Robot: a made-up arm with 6 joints.
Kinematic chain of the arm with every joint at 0, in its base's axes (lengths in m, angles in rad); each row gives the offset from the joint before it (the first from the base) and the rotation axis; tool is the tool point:
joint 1: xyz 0 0 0.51 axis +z
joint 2: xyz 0.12 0 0 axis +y
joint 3: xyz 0 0 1.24 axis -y
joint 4: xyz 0 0 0.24 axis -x
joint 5: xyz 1.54 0 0 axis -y
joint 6: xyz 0.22 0 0 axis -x
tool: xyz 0 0 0
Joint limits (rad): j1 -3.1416..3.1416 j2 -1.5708..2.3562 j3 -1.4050..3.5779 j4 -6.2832..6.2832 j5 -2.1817..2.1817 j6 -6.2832..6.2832
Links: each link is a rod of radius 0.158 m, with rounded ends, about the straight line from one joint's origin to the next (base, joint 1, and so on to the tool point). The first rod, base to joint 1, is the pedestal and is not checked.
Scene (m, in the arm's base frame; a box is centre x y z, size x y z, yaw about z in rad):
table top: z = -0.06
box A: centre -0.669 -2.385 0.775 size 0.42 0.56 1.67 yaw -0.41
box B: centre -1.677 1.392 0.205 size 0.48 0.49 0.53 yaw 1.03
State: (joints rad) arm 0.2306 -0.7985 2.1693 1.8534 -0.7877 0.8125
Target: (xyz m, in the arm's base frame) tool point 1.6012 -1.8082 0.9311
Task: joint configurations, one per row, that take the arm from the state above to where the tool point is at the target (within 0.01 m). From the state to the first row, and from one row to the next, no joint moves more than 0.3 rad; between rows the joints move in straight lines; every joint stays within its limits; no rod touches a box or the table.
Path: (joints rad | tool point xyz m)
1: 0.4862 -0.6977 2.1857 1.9519 -0.6621 0.9874 | -2.0698 -1.2359 1.6171
2: 0.7418 -0.5969 2.2021 2.0505 -0.5365 1.1623 | -1.6310 -1.6299 1.8415
3: 0.9974 -0.4961 2.2185 2.1490 -0.4109 1.3371 | -1.1180 -1.8669 2.0596
4: 1.2530 -0.3952 2.2348 2.2476 -0.2854 1.5120 | -0.5856 -1.9347 2.2686
5: 1.5086 -0.2944 2.2512 2.3461 -0.1598 1.6869 | -0.0896 -1.8405 2.4641
6: 1.7470 -0.4649 2.3099 2.1750 -0.4239 1.3954 | 0.4529 -2.1186 1.9706
7: 1.9854 -0.6354 2.3685 2.0038 -0.6881 1.1040 | 1.0630 -2.1004 1.4469
8: 2.2238 -0.8059 2.4272 1.8326 -0.9523 0.8125 | 1.6012 -1.8082 0.9311

